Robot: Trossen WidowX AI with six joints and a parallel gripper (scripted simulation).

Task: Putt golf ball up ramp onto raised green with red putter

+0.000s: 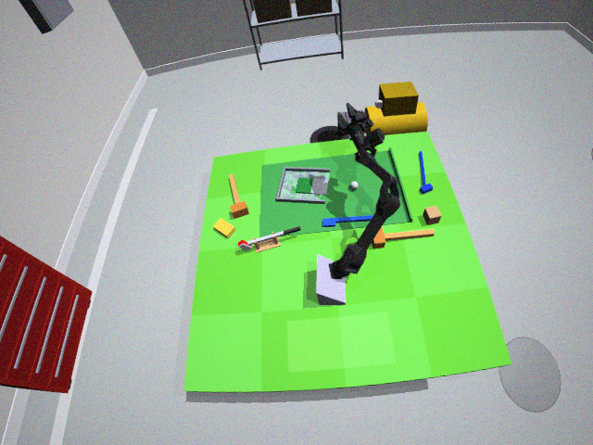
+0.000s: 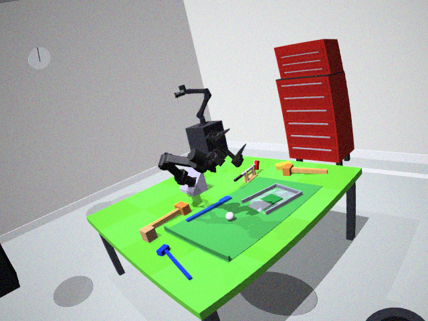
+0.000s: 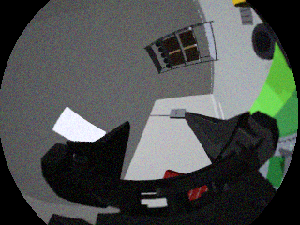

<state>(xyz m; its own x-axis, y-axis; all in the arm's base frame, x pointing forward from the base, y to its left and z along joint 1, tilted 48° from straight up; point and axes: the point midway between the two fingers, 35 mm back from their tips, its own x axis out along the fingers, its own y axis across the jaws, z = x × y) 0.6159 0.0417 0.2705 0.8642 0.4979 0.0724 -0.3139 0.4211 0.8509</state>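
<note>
Right now the red putter is 43 cm to the left of my gripper tip, 37 cm behind it and 36 cm below it. The rest, counted from my gripper tip: white golf ball (39 cm below, 13 cm behind, 2 cm to the right); dark green mat (41 cm below, 12 cm behind, 10 cm to the left); blue mallet (41 cm to the right, 40 cm below, 11 cm behind).
</note>
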